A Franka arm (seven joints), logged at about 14 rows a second.
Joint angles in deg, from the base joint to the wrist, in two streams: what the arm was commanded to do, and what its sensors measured. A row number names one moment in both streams.
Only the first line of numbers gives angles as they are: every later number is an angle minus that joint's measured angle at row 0.
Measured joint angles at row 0:
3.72 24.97 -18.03 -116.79 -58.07 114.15 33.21
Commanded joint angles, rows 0 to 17:
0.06 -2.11 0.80 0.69 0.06 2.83 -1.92
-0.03 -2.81 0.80 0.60 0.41 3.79 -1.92
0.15 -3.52 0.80 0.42 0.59 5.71 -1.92
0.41 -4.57 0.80 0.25 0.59 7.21 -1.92
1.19 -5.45 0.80 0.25 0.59 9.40 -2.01
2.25 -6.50 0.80 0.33 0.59 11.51 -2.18
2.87 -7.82 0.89 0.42 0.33 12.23 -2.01
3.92 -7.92 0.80 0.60 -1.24 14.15 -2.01
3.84 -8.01 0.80 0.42 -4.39 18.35 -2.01
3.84 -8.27 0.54 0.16 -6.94 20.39 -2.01
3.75 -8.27 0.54 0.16 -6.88 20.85 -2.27
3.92 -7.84 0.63 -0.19 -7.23 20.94 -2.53
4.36 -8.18 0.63 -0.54 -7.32 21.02 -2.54
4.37 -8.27 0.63 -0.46 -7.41 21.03 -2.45
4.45 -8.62 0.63 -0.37 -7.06 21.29 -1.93
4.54 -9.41 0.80 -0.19 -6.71 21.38 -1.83
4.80 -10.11 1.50 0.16 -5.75 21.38 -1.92
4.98 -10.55 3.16 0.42 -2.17 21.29 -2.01
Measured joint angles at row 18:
4.12 -8.02 1.44 0.80 -5.27 21.49 -2.20
